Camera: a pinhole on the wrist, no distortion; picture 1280 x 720 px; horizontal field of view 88.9 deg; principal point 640.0 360.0 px. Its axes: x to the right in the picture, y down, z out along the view. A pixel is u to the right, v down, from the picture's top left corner.
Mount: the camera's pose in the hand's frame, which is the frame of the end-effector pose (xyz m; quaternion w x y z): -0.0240 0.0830 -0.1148 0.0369 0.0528 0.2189 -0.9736
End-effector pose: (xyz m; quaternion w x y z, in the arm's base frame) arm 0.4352 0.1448 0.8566 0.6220 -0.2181 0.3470 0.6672
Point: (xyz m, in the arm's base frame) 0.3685 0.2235 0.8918
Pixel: 319.0 108.0
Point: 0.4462 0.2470 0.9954
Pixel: 588.9 219.0
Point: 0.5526 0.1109 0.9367
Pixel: 815.9 619.8
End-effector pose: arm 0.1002 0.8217 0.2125 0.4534 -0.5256 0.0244 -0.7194
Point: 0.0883 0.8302 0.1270
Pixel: 914.0 449.7
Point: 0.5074 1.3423 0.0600
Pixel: 1059.8 93.5
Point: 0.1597 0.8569 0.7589
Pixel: 71.3 588.3
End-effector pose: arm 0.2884 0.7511 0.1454 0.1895 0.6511 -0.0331 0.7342
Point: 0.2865 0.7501 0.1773
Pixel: 324.0 472.6
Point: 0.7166 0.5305 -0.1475
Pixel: 976.7 128.8
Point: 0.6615 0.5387 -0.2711
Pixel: 1169.9 149.1
